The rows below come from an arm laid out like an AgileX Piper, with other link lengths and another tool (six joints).
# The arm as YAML. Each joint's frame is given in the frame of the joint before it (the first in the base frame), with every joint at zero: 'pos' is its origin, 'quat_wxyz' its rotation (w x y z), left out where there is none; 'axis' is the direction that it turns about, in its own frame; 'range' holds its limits. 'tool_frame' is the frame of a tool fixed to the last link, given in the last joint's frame.
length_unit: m
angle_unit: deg
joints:
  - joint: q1
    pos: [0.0, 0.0, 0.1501]
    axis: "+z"
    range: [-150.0, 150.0]
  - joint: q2
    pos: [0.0, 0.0, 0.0]
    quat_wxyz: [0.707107, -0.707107, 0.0, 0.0]
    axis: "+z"
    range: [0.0, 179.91]
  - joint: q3
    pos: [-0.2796, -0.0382, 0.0]
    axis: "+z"
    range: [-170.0, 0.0]
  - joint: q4
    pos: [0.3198, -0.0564, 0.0]
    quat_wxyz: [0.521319, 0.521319, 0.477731, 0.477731]
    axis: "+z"
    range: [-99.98, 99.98]
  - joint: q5
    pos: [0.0, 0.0, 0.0]
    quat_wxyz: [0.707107, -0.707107, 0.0, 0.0]
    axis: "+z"
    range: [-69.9, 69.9]
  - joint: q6
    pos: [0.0, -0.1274, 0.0]
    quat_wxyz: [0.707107, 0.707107, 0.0, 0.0]
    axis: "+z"
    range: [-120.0, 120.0]
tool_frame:
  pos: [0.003, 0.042, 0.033]
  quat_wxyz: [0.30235, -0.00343, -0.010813, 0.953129]
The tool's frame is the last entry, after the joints.
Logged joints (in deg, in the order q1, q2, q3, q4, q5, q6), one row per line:
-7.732, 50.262, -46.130, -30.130, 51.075, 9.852
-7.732, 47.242, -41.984, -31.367, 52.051, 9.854
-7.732, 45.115, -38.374, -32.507, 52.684, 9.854
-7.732, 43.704, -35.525, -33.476, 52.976, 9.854
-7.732, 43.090, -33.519, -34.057, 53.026, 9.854
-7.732, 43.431, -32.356, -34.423, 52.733, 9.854
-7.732, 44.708, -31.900, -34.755, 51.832, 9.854
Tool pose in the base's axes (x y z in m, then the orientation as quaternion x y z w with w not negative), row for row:
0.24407, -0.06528, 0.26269, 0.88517, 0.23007, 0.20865, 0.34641
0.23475, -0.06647, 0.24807, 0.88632, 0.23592, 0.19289, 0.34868
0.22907, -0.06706, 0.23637, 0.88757, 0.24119, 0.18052, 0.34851
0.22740, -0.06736, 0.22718, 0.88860, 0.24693, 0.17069, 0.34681
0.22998, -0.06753, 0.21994, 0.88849, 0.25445, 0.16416, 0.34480
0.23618, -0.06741, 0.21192, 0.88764, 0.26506, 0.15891, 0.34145
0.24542, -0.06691, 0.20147, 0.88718, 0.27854, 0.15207, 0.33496
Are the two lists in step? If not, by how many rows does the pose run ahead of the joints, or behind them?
The pose runs 2 rows ahead of the joints: the pose in row i belongs to the joints in row i + 2.
